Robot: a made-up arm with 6 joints.
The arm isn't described. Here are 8 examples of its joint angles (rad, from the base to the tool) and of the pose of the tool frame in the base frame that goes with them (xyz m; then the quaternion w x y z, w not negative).
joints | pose
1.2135 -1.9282 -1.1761 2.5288 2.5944 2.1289 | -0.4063 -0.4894 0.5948 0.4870 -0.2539 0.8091 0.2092
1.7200 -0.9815 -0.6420 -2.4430 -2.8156 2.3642 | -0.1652 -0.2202 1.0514 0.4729 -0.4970 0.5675 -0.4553
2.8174 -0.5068 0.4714 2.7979 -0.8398 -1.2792 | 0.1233 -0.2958 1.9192 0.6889 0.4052 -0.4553 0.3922
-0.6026 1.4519 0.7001 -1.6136 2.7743 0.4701 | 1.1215 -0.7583 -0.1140 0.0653 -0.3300 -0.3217 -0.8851
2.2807 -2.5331 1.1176 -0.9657 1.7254 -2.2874 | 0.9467 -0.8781 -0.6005 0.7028 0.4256 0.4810 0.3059
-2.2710 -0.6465 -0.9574 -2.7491 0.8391 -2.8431 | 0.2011 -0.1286 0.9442 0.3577 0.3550 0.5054 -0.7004
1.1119 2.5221 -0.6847 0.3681 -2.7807 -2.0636 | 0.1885 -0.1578 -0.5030 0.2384 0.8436 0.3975 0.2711
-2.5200 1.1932 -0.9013 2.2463 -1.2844 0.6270 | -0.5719 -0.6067 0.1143 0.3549 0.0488 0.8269 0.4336
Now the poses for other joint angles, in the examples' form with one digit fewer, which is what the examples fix.
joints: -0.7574 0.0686 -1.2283 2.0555 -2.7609 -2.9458
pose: 0.423 -0.236 0.872 0.377 -0.463 -0.380 -0.707
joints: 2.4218 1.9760 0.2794 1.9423 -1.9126 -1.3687
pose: -0.903 0.668 -0.701 0.536 -0.599 -0.543 0.244
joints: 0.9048 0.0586 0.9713 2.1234 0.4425 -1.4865
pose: 0.077 0.315 2.109 0.743 -0.173 -0.487 0.425
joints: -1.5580 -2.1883 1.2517 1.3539 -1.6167 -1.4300
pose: -0.073 1.417 -0.641 0.110 0.005 -0.991 0.076
